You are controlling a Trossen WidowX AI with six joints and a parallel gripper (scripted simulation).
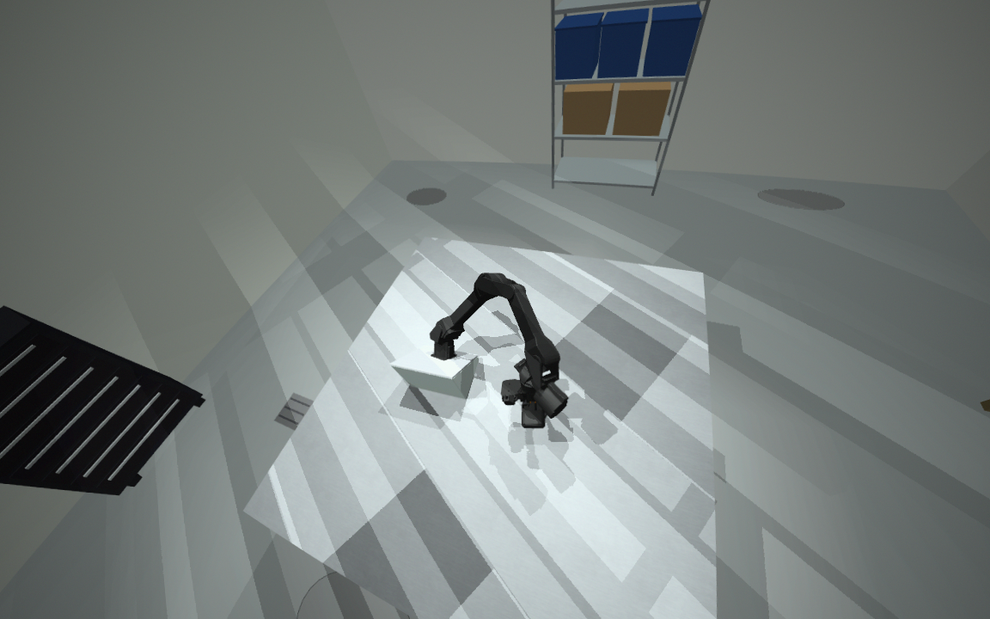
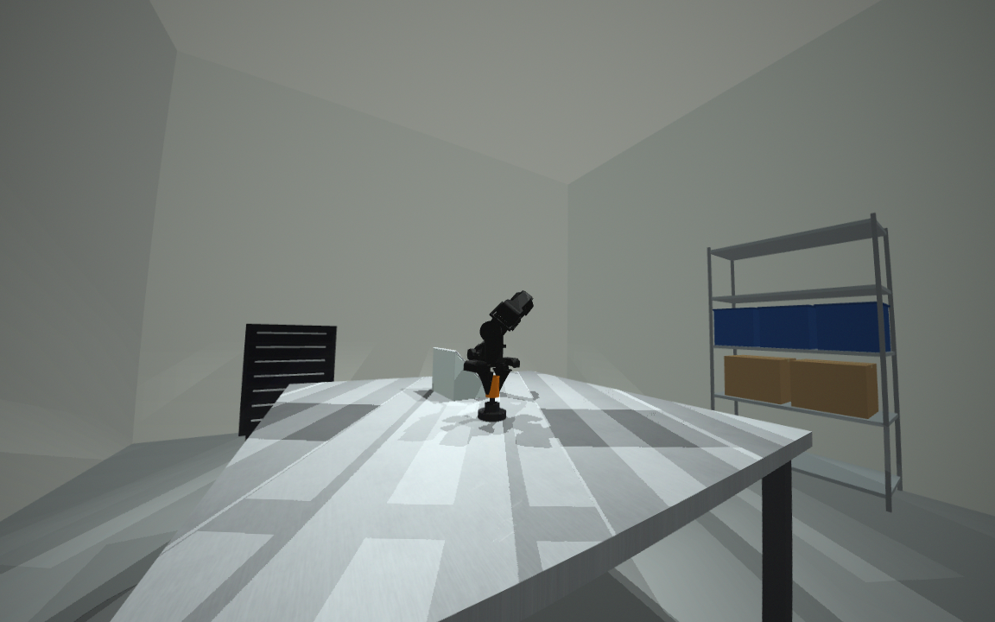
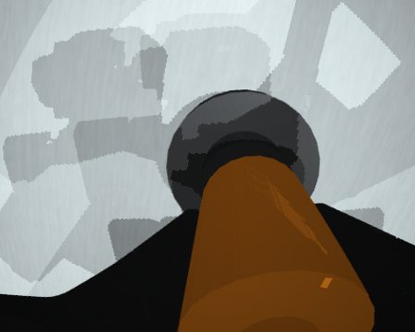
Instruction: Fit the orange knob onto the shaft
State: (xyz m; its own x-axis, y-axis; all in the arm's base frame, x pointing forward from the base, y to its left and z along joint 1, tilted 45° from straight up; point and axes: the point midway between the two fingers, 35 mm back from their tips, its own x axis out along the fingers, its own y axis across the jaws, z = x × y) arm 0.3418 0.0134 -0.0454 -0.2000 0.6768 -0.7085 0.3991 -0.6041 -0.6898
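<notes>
Now: gripper tip 2 cm below the orange knob. The rest, counted from my gripper tip: dark round pedestal 4 cm below.
</notes>
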